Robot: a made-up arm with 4 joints. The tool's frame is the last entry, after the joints.
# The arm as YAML. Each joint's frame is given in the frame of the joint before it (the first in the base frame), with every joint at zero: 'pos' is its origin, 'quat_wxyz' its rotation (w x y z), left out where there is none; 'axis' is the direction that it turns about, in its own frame. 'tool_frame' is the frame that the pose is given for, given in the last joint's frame.
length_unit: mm
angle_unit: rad
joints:
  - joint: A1
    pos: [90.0, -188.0, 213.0]
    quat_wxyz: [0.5, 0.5, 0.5, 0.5]
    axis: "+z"
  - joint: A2
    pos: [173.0, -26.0, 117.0]
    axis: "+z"
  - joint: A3
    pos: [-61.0, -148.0, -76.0]
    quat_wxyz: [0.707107, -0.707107, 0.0, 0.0]
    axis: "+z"
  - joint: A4
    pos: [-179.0, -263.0, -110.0]
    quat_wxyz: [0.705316, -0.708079, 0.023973, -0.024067]
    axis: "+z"
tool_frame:
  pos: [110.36, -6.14, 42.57]
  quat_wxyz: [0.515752, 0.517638, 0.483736, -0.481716]
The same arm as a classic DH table. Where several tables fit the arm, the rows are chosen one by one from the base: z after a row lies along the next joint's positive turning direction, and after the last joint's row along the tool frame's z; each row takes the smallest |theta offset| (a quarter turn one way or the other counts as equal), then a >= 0, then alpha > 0; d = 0 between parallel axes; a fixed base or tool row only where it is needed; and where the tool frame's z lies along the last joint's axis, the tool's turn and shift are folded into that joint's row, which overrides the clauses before.
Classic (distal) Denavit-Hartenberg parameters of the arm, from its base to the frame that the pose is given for. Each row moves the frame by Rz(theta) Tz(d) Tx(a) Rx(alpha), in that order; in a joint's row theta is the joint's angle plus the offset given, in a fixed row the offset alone. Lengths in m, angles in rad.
base (fixed): theta0 -1.5708  d 0.213  a 0.188  alpha -1.5708
A1: theta0 -0.1492  d 0  a -0.1749  alpha 0
A2: theta0 0.1492  d 0.131  a 0.061  alpha 1.5708
A3: theta0 -0.068  d -0.2591  a 0.1607  alpha 1.5747
A4: theta0 0  d -0.232  a -0.1104  alpha -1.5747
tool (fixed): theta0 1.6387  d 0.0062  a 0  alpha 0

